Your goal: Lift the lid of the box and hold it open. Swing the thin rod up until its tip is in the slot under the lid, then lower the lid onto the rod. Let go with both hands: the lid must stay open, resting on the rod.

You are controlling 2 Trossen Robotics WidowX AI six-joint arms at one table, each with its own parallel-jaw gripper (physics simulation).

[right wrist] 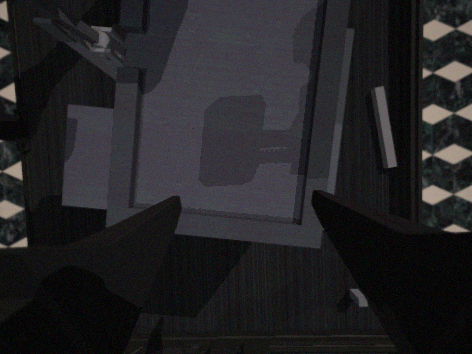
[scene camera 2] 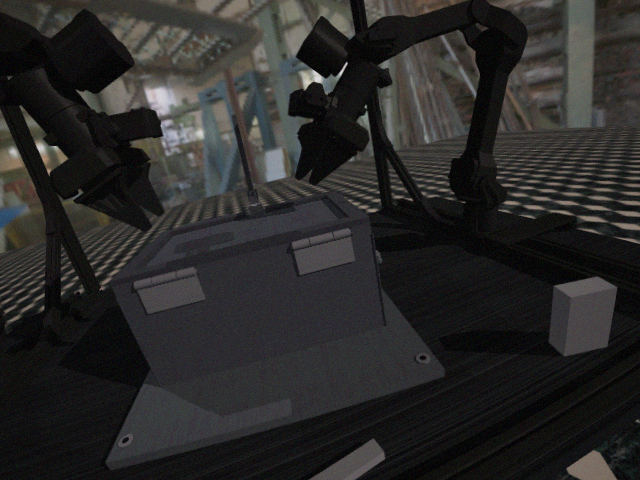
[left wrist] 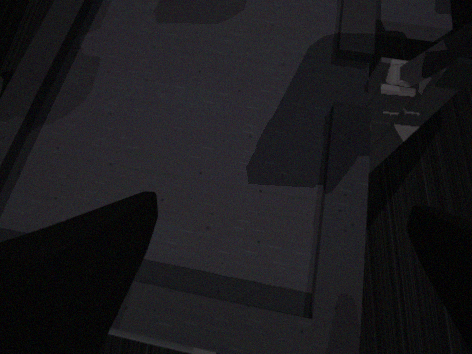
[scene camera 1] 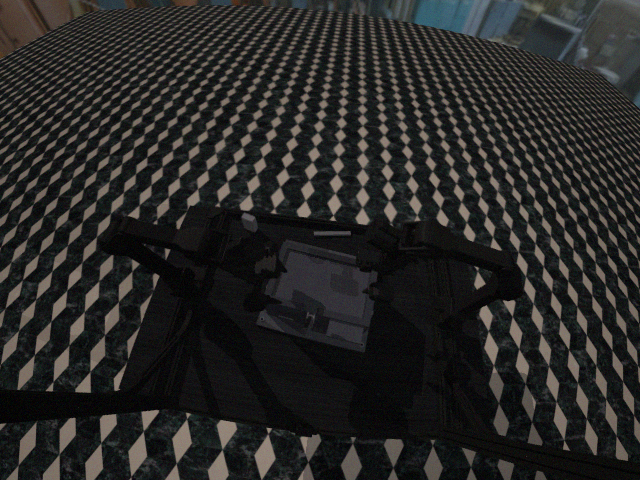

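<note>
The grey box stands mid-table, its lid lying shut. Two pale hinges face scene camera 2. The thin dark rod stands steeply up beyond the box's far side, at a small pale bracket. The slot is hidden under the lid. My left gripper is open and empty, above one end of the lid. My right gripper is open and empty above the lid's other end.
The box sits on a grey base plate with screw holes. A white upright block and a white bar lie beyond the hinge side. A small pale block shows in the right wrist view.
</note>
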